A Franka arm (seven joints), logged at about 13 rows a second.
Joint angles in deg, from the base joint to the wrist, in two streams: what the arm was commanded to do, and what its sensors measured. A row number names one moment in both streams.
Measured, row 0: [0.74, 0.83, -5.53, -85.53, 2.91, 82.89, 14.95]
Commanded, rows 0 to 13: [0.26, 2.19, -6.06, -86.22, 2.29, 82.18, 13.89]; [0.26, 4.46, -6.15, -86.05, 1.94, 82.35, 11.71]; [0.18, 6.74, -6.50, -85.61, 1.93, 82.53, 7.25]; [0.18, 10.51, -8.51, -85.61, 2.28, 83.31, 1.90]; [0.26, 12.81, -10.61, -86.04, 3.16, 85.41, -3.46]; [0.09, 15.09, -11.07, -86.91, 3.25, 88.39, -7.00]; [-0.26, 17.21, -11.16, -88.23, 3.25, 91.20, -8.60]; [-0.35, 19.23, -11.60, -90.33, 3.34, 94.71, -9.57]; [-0.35, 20.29, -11.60, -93.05, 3.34, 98.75, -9.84]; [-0.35, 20.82, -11.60, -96.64, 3.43, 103.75, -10.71]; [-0.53, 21.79, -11.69, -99.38, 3.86, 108.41, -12.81]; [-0.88, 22.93, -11.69, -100.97, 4.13, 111.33, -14.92]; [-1.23, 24.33, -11.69, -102.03, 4.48, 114.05, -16.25]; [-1.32, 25.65, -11.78, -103.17, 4.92, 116.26, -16.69]
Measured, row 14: [-0.54, 25.11, -11.80, -100.53, 3.59, 112.78, -13.98]
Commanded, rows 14 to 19: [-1.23, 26.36, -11.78, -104.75, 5.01, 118.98, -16.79]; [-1.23, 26.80, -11.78, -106.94, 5.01, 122.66, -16.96]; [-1.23, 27.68, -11.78, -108.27, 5.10, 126.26, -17.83]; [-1.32, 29.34, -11.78, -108.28, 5.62, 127.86, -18.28]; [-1.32, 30.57, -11.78, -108.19, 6.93, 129.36, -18.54]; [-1.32, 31.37, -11.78, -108.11, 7.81, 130.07, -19.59]
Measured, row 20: [-0.77, 30.21, -11.95, -107.71, 5.71, 127.68, -16.59]
